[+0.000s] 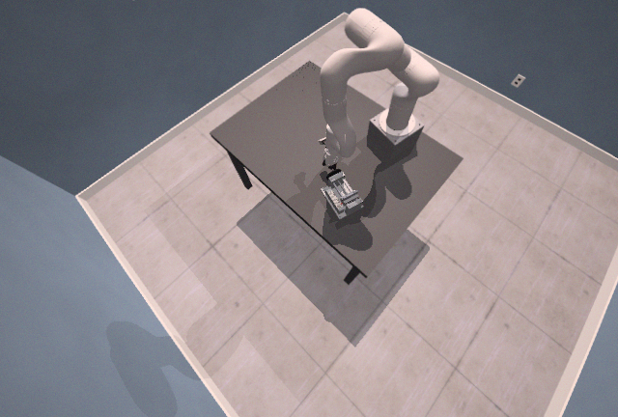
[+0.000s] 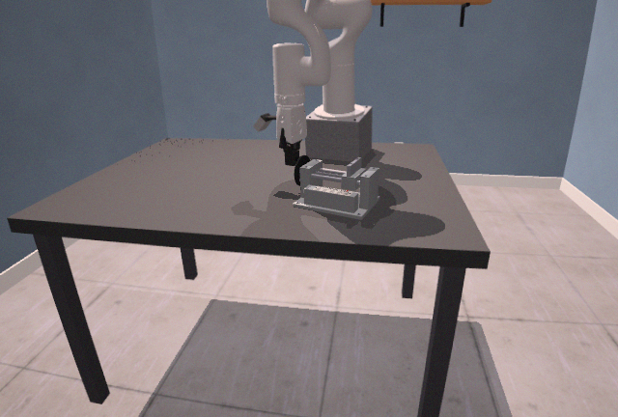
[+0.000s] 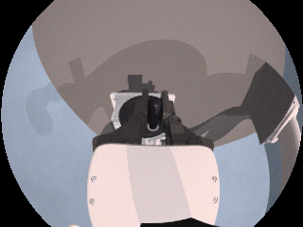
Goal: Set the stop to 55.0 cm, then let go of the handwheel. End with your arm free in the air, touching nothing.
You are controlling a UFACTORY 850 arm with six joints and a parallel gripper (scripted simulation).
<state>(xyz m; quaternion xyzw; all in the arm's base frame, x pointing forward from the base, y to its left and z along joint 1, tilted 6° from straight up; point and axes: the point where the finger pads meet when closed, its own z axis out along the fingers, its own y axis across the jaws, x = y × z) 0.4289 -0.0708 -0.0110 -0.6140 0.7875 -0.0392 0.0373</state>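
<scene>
Now: hand 1 cm to the right of the dark handle. Also, from my hand: black handwheel 1 cm ahead, 2 cm to the left, 1 cm below; then grey stop fixture 7 cm ahead, 19 cm to the left, 2 cm below.
</scene>
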